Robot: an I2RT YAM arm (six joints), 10 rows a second.
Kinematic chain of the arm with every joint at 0, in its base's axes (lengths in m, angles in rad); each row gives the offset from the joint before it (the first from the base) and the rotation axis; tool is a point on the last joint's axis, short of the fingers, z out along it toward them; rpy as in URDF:
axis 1: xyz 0 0 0.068 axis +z
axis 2: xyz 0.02 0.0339 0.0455 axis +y
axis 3: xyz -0.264 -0.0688 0 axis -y
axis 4: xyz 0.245 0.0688 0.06 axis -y
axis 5: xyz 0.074 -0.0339 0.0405 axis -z
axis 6: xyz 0.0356 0 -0.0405 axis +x
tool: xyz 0 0 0 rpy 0 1.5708 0
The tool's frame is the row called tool.
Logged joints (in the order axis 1, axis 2, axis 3, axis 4, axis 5, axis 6), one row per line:
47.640, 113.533, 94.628, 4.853, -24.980, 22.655
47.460, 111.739, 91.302, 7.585, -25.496, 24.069
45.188, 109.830, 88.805, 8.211, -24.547, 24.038
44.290, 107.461, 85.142, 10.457, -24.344, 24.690
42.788, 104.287, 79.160, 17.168, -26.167, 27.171
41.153, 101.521, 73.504, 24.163, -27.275, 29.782
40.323, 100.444, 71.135, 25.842, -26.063, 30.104
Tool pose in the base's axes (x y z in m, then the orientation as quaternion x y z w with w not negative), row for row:
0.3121, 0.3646, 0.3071, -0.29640, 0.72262, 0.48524, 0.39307
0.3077, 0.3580, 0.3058, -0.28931, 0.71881, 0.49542, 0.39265
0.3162, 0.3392, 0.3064, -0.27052, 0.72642, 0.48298, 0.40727
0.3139, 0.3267, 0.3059, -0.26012, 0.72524, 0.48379, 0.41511
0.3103, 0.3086, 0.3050, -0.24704, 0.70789, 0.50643, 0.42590
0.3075, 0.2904, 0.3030, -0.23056, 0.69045, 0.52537, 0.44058
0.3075, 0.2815, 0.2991, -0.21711, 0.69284, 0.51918, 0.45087
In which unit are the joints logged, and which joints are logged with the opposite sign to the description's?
The joints are logged in degrees. Opposite sign: none.
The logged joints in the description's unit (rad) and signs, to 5 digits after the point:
0.83147, 1.98152, 1.65157, 0.08470, -0.43598, 0.39540
0.82833, 1.95021, 1.59352, 0.13238, -0.44499, 0.42008
0.78868, 1.91690, 1.54994, 0.14331, -0.42843, 0.41954
0.77301, 1.87555, 1.48601, 0.18251, -0.42488, 0.43092
0.74679, 1.82015, 1.38160, 0.29964, -0.45670, 0.47422
0.71826, 1.77188, 1.28289, 0.42172, -0.47604, 0.51979
0.70377, 1.75308, 1.24154, 0.45103, -0.45489, 0.52541

